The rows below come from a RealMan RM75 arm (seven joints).
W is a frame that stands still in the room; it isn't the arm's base.
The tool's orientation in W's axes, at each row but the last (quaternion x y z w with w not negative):
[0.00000 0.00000 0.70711 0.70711]
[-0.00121 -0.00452 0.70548 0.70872]
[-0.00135 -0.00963 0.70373 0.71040]
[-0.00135 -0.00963 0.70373 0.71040]
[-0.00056 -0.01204 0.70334 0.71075]
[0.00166 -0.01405 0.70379 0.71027]
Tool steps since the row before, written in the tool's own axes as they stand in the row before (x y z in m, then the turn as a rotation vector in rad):
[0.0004 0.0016 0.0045 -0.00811 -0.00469 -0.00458]
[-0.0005 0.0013 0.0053 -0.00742 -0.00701 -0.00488]
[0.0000 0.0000 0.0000 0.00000 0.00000 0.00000]
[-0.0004 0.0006 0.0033 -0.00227 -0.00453 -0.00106]
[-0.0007 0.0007 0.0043 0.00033 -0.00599 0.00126]
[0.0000 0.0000 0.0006 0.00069 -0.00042 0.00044]
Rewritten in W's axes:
[-0.0016 0.0004 0.0045 0.00469 -0.00811 -0.00458]
[-0.0013 -0.0005 0.0053 0.00702 -0.00743 -0.00486]
[0.0000 0.0000 0.0000 0.00000 0.00000 0.00000]
[-0.0007 -0.0004 0.0033 0.00452 -0.00230 -0.00102]
[-0.0008 -0.0008 0.0043 0.00597 0.00025 0.00137]
[0.0000 0.0000 0.0006 0.00042 0.00068 0.00046]

